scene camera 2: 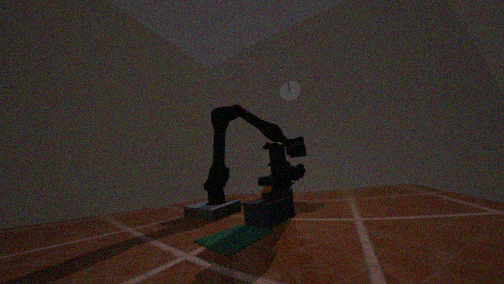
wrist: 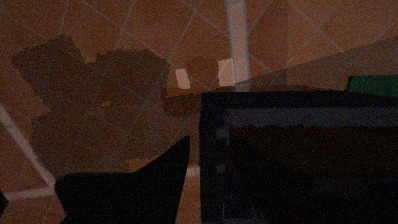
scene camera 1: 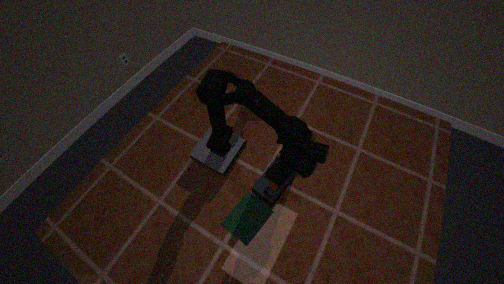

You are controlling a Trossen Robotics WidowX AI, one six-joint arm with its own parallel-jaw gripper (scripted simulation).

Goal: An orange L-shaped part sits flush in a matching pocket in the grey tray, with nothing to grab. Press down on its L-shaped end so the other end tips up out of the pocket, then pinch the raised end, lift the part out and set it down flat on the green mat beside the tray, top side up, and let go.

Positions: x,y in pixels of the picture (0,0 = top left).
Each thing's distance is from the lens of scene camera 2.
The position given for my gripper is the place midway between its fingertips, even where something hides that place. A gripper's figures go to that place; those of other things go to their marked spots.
my gripper (scene camera 2: pixel 282 203): 56 cm
green mat (scene camera 2: pixel 227 242): 38 cm
